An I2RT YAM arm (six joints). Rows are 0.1 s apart.
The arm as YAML. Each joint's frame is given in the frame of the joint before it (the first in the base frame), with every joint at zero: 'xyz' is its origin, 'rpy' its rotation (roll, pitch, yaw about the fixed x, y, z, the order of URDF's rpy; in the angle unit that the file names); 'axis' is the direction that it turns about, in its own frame. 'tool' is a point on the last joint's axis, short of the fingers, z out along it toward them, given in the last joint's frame.
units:
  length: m
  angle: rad
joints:
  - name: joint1
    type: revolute
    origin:
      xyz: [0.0, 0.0, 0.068]
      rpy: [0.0, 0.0, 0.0]
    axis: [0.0, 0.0, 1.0]
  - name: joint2
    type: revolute
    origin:
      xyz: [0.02, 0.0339, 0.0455]
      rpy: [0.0, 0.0, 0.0]
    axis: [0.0, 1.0, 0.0]
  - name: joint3
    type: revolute
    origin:
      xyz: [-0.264, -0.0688, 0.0]
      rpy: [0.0, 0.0, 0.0]
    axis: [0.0, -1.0, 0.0]
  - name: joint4
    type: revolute
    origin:
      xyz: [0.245, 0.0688, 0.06]
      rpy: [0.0, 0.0, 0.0]
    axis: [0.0, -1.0, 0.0]
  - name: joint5
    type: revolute
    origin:
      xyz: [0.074, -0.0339, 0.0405]
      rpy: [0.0, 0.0, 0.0]
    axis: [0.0, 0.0, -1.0]
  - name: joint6
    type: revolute
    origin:
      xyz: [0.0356, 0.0, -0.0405]
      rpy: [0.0, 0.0, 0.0]
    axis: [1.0, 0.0, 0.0]
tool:
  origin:
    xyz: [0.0, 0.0, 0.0]
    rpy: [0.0, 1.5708, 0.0]
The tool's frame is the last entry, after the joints.
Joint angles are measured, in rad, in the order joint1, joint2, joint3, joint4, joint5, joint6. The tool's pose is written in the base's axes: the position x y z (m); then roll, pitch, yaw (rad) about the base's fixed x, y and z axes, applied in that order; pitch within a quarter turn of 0, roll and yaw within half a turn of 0. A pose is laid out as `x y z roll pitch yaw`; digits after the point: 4 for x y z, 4 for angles.
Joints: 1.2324 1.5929 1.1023 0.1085 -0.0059 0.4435
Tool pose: 0.1233 0.3509 0.2741 2.3209 0.9921 -2.8111
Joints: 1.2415 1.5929 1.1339 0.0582 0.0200 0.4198
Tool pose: 0.1213 0.3527 0.2799 2.3851 1.0047 -2.7630
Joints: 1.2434 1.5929 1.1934 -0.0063 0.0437 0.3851
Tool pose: 0.1222 0.3551 0.2942 2.4461 1.0313 -2.7174
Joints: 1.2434 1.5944 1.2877 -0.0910 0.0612 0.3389
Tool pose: 0.1239 0.3581 0.3182 2.5077 1.0704 -2.6619
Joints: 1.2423 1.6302 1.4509 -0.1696 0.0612 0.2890
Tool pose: 0.1280 0.3688 0.3549 2.5135 1.1355 -2.6397
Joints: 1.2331 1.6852 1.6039 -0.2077 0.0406 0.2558
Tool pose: 0.1353 0.3809 0.3845 2.4593 1.1951 -2.6687
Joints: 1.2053 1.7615 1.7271 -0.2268 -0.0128 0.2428
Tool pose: 0.1507 0.3951 0.3959 2.4022 1.2138 -2.6949
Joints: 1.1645 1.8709 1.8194 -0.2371 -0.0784 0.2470
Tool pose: 0.1756 0.4152 0.3818 2.4075 1.1787 -2.6687
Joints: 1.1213 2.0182 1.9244 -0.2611 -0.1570 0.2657
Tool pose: 0.2062 0.4402 0.3504 2.4255 1.0985 -2.6269
